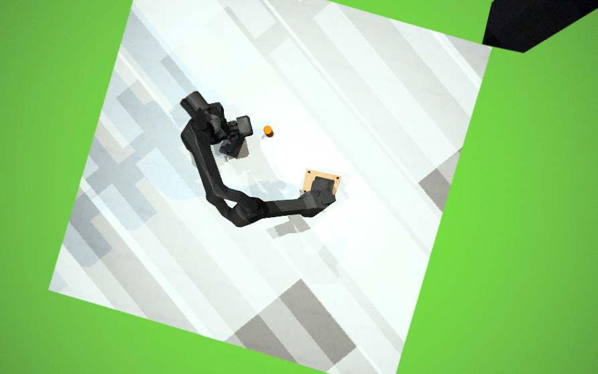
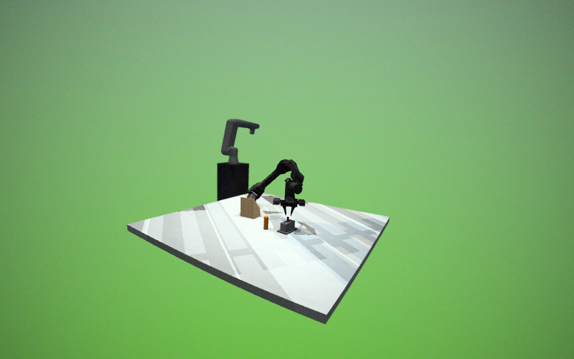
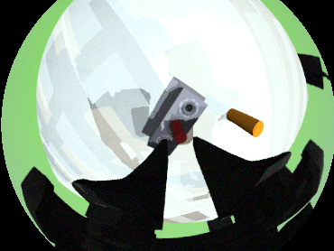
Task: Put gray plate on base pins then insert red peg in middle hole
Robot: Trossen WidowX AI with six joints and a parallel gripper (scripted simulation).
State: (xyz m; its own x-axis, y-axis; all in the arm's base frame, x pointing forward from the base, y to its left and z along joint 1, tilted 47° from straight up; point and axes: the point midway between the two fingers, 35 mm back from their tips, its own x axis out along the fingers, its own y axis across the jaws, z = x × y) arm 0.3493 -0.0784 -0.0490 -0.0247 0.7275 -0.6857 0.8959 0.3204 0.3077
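Now: gripper tip 40 mm above the red peg. Also, from my gripper tip: dark base: 90 mm below; then orange cylinder: 120 mm behind, 60 mm below, 50 mm to the right; then gray plate: 50 mm below.
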